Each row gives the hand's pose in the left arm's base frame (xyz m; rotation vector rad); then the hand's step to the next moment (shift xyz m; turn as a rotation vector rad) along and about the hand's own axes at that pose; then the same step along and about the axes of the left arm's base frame.
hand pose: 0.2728 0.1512 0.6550 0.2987 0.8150 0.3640
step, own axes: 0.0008 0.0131 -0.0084 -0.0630 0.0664 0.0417
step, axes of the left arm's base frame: -0.0084 0.0131 -0.0008 -0.0217 0.0278 0.0942
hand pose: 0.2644 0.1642 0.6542 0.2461 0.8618 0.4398
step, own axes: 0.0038 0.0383 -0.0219 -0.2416 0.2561 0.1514
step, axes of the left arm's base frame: -0.0253 0.0363 -0.0018 -0.0901 0.1082 0.3565
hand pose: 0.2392 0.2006 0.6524 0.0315 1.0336 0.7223
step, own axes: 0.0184 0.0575 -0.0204 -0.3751 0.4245 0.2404
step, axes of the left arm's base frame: -0.0411 0.0485 -0.0049 -0.1499 0.1903 0.5657
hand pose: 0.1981 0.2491 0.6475 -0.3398 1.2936 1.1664
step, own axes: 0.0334 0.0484 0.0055 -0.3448 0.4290 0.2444
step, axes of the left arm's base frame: -0.0415 0.0412 -0.0083 -0.1560 0.2098 0.5425
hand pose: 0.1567 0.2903 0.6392 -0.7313 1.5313 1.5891
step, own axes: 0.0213 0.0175 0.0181 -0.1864 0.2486 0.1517
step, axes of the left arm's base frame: -0.0237 0.0219 -0.0068 -0.0962 0.1335 0.3041
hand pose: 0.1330 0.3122 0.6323 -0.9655 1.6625 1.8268
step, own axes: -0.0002 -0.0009 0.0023 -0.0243 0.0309 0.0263
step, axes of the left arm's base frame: 0.0004 0.0024 -0.0004 -0.0126 0.0240 0.0387
